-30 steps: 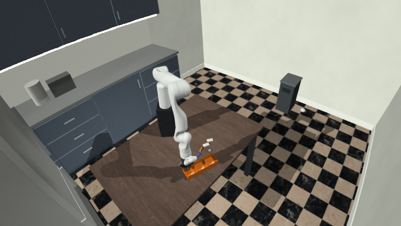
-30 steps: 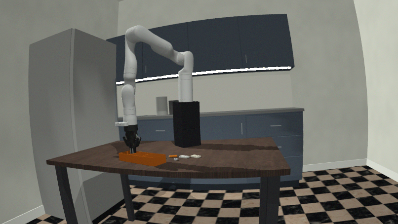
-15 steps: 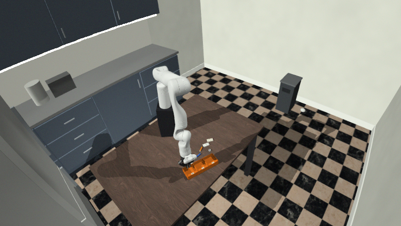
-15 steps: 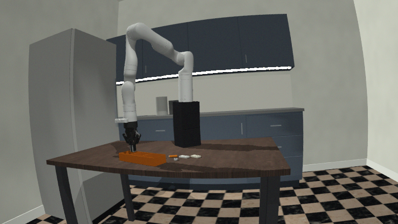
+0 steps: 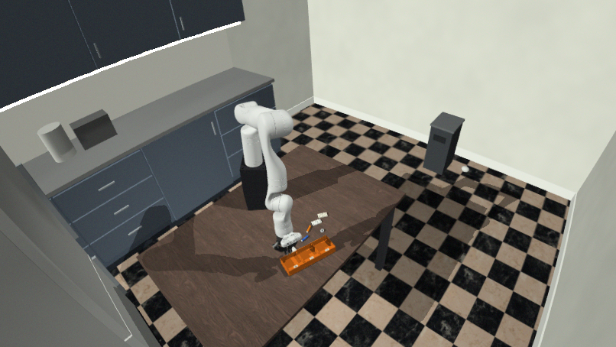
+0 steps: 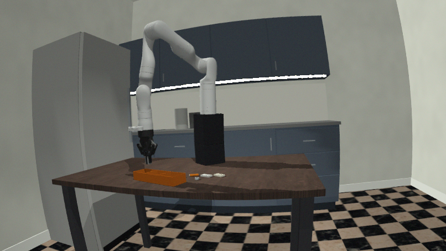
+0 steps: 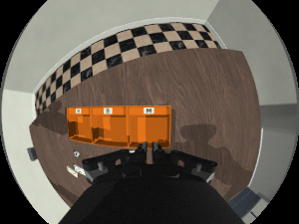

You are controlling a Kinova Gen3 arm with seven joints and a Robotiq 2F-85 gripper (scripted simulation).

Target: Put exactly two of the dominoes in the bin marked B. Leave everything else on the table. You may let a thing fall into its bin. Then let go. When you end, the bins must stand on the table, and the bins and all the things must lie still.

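Now: hand 8 cm to the right of the orange bin tray, 7 cm above it and 4 cm short of it. Round my hand: blue marker (13 cm to the left, 8 cm below, 6 cm behind); then small nut (23 cm to the left, 8 cm below, 5 cm behind); then orange marker (18 cm to the left, 10 cm behind, 8 cm below).
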